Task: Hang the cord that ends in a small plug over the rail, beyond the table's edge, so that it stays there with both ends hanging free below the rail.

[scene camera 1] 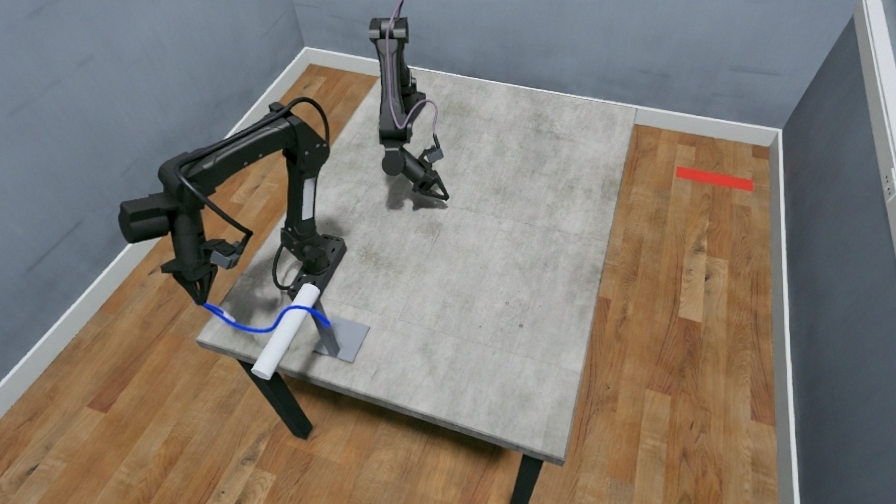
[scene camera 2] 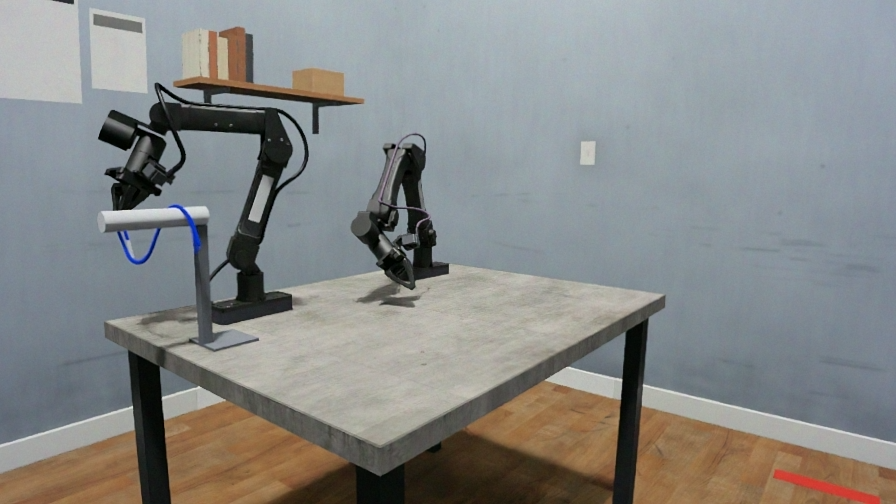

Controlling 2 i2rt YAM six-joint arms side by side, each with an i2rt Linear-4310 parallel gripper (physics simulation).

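Observation:
The blue cord (scene camera 1: 250, 329) (scene camera 2: 196, 241) lies across the top of the white rail (scene camera 1: 281, 341) (scene camera 2: 140, 220) near its post. One end hangs free on the post side. The other side sags in a loop below the rail and rises to my right gripper (scene camera 1: 200, 301) (scene camera 2: 119, 207). The right gripper is shut on the cord, on the far side of the rail from the post's base; in scene camera 2 its tips are partly hidden behind the rail. The small white plug (scene camera 1: 226, 315) (scene camera 2: 128, 244) hangs near it. My left gripper (scene camera 1: 446, 198) (scene camera 2: 412, 287) is shut and empty, low over the table.
The rail's grey post (scene camera 2: 202, 288) stands on a flat base (scene camera 1: 354, 341) (scene camera 2: 231, 339) near the table's corner, and the rail reaches past the table edge (scene camera 1: 407, 413) (scene camera 2: 281, 407). The right arm's mount (scene camera 2: 253, 307) is close behind the post. A wall shelf (scene camera 2: 269, 91) holds books and a box.

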